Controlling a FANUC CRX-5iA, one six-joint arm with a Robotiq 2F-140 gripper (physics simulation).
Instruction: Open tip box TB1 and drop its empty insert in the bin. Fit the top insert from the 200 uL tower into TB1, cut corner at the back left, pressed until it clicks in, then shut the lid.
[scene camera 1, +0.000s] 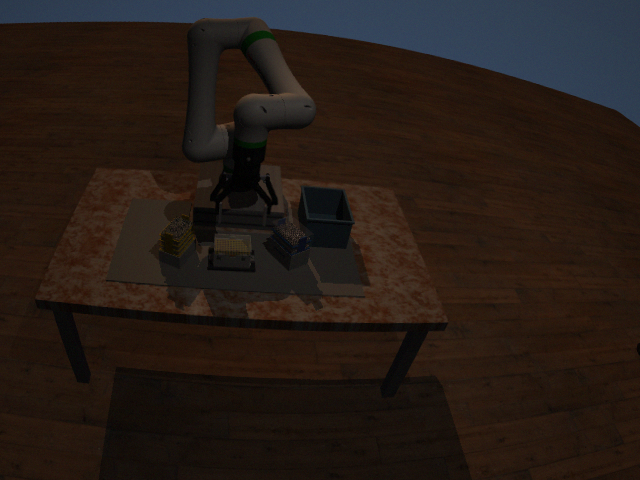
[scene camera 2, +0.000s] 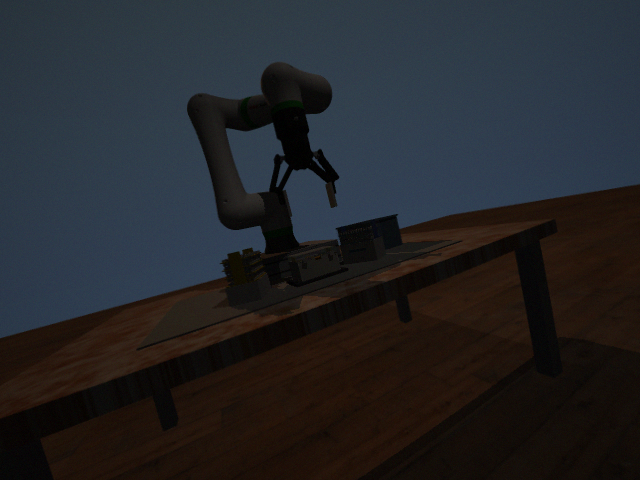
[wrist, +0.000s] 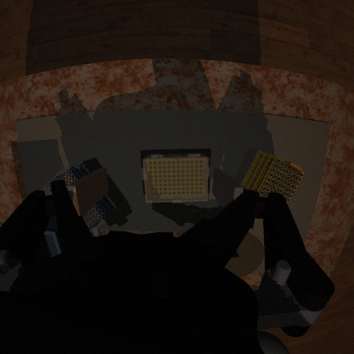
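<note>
Tip box TB1 (scene camera 1: 232, 261) (scene camera 2: 316, 266) (wrist: 176, 178) is a pale box in a dark holder at the middle of the mat. Its clear lid appears shut, and a yellow grid of holes shows through the top. The 200 uL tower (scene camera 1: 177, 236) (scene camera 2: 242, 268) (wrist: 275, 175), a stack of yellow inserts on a grey base, stands turned at an angle to the left of the box in the first scene view. The blue-grey bin (scene camera 1: 330, 235) (scene camera 2: 392, 229) stands at the back right; its floor is hidden. My gripper (scene camera 1: 242, 222) (scene camera 2: 311, 209) is open and empty, high above and behind the box.
A second tower (scene camera 1: 292, 237) (scene camera 2: 361, 242) (wrist: 96, 215) with blue inserts stands between the box and the bin. The grey mat (scene camera 1: 134, 258) (wrist: 110, 135) lies on the red-mottled table (scene camera 1: 387, 248). The arm's base is behind the mat.
</note>
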